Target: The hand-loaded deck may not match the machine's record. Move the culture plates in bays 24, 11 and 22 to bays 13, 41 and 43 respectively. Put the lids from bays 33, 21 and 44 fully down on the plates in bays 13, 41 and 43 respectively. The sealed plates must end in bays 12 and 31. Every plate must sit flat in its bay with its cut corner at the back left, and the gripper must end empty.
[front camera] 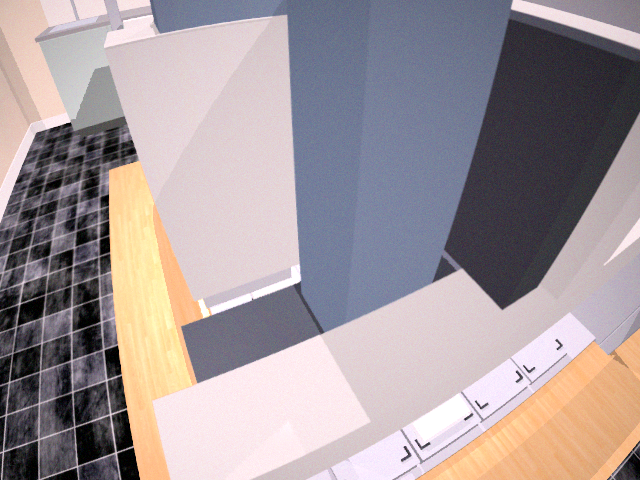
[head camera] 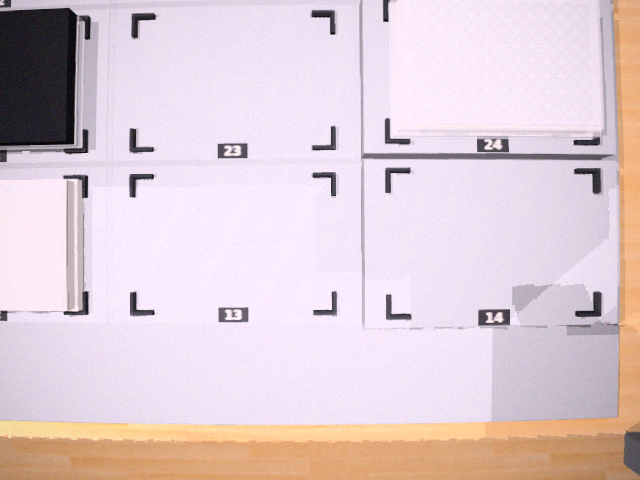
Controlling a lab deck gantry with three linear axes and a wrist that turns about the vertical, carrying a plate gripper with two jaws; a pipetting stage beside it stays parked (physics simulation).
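Frame: origin at the robot's base, x left, y back, z up, level; millimetres.
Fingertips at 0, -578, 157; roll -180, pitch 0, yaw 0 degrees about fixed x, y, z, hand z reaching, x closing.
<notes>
Pixels of each thing's top centre, then the offset from my fingertips to it, as dx, dy, dz. "*": a spot on its surface instead.
- pale culture plate, centre of its top: point(head camera: 502, 60) point(front camera: 422, 389) +150, +22, -128
- Bay 13, a spot on its surface: point(head camera: 232, 237) * +47, +186, -157
- black-topped plate, a spot on its surface: point(head camera: 33, 77) * +148, +308, -140
- white-topped item, a spot on its surface: point(head camera: 31, 245) * +43, +310, -142
- Bay 23, a spot on its surface: point(head camera: 232, 82) * +149, +186, -157
- bay 14, a spot on its surface: point(head camera: 454, 232) * +49, +47, -142
A pale culture plate point(head camera: 496, 67) with faint rows of round wells is in bay 24 in the head view; its back edge is cut off by the picture. A pale plate point(front camera: 442, 417), probably the same one, shows near the deck edge in the front view. Bay 13 point(head camera: 232, 237) is empty. A black-topped plate point(head camera: 33, 77) is in the bay left of bay 23, partly out of view. A white-topped item point(head camera: 31, 245) is in the bay left of bay 13, also cut off. My gripper's jaws do not show in either view. Bays 41, 43, 11 and 31 cannot be seen clearly.
Bay 23 point(head camera: 232, 82) and bay 14 point(head camera: 454, 232) hold nothing. A large blue column point(front camera: 361, 155), a pale panel point(front camera: 222, 155) and a dark block point(front camera: 532, 155) hide most of the deck. A pale beam point(front camera: 258, 403) crosses in front. Wooden bench edges border the deck.
</notes>
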